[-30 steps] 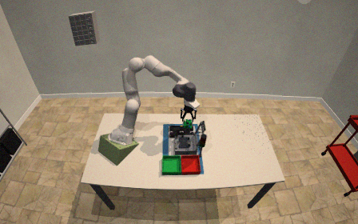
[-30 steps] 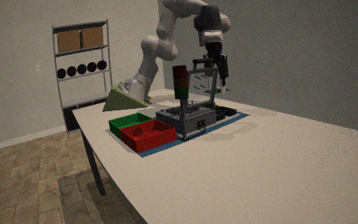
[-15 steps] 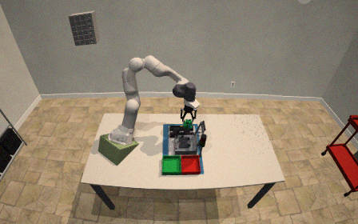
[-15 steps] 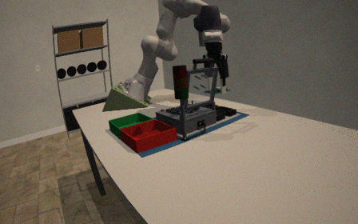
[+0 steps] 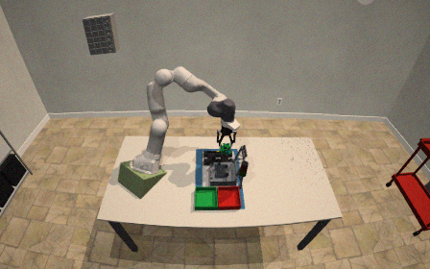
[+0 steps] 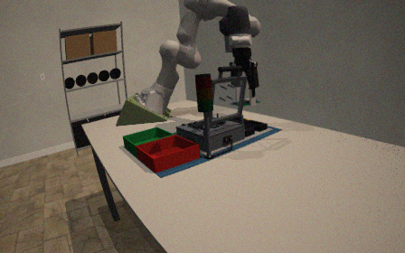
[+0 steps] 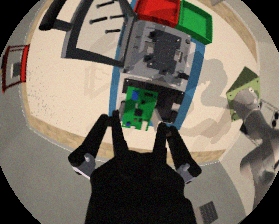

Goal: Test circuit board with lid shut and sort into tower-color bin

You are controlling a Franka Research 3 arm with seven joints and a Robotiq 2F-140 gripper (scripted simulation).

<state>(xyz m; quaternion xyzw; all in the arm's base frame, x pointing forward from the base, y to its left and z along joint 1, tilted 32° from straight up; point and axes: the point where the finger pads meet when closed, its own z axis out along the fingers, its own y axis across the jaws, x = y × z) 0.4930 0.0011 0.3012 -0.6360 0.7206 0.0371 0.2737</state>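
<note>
My hand is 40 mm past the plate, 160 mm to the left of it and 70 mm above it. From my hand the other things lie so: red bin: 10 mm behind, 370 mm to the right, 130 mm below; then green circuit board: 20 mm below; then clear lid: 80 mm ahead, 170 mm to the right, 40 mm above.
</note>
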